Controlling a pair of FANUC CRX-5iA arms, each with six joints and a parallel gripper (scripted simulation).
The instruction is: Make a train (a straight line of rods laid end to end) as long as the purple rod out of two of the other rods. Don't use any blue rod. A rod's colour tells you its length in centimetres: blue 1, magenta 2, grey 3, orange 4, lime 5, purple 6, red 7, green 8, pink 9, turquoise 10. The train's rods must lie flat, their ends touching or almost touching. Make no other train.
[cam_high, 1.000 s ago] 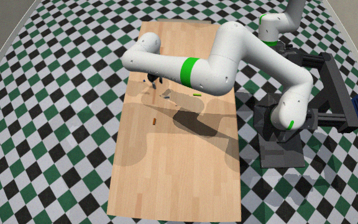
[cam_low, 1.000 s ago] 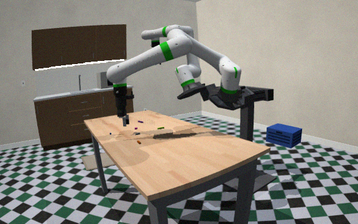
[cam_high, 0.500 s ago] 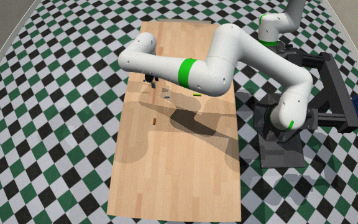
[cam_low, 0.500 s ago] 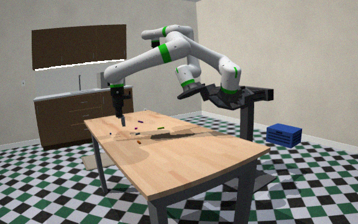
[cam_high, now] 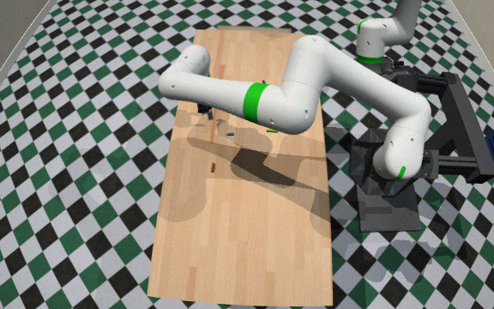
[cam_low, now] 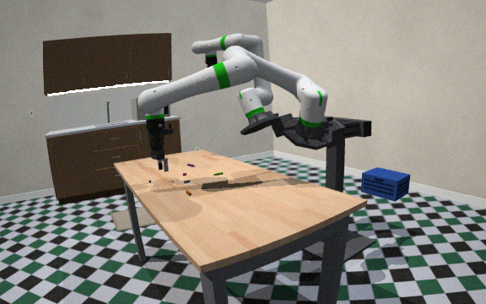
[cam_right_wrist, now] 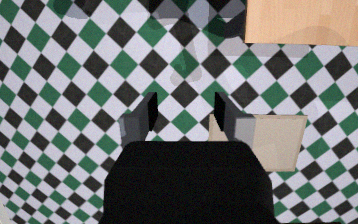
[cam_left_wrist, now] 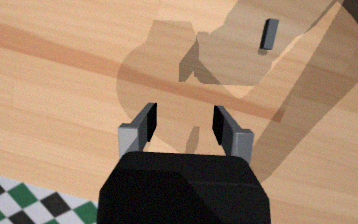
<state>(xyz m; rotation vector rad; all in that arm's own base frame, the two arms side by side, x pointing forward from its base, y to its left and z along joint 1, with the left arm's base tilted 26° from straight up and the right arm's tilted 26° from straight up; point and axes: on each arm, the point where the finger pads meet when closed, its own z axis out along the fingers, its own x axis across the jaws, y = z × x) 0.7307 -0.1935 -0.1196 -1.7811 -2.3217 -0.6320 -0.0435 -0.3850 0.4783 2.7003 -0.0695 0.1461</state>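
Note:
The orange rod is 5 cm behind my left hand, 24 cm to the left of it and 7 cm below it. The rest, counted from my left hand: magenta rod (13 cm behind, 8 cm to the right, 7 cm below); then blue rod (7 cm ahead, 5 cm to the right, 7 cm below); then grey rod (10 cm behind, 6 cm to the left, 7 cm below).

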